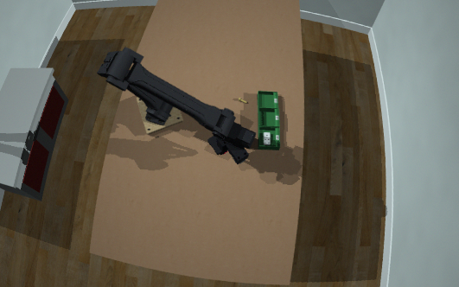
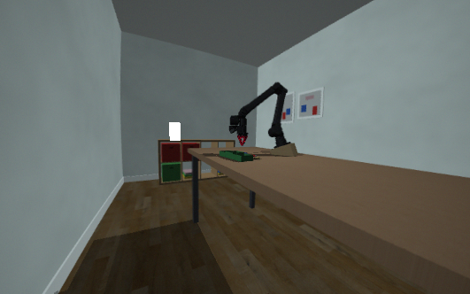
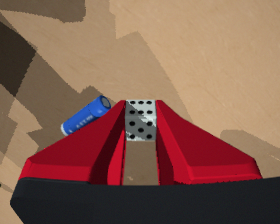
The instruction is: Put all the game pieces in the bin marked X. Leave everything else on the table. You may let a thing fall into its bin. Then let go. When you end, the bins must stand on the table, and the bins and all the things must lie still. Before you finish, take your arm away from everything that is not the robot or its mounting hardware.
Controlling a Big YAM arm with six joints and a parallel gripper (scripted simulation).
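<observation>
The white domino-like piece lies 150 mm ahead of my hand, 100 mm to the left of it and 50 mm below it. Also, from my hand: small red piece: 160 mm to the left, 70 mm below, 10 mm behind; white die: right at my hand; blue cylinder: 70 mm to the left, 60 mm below.
</observation>
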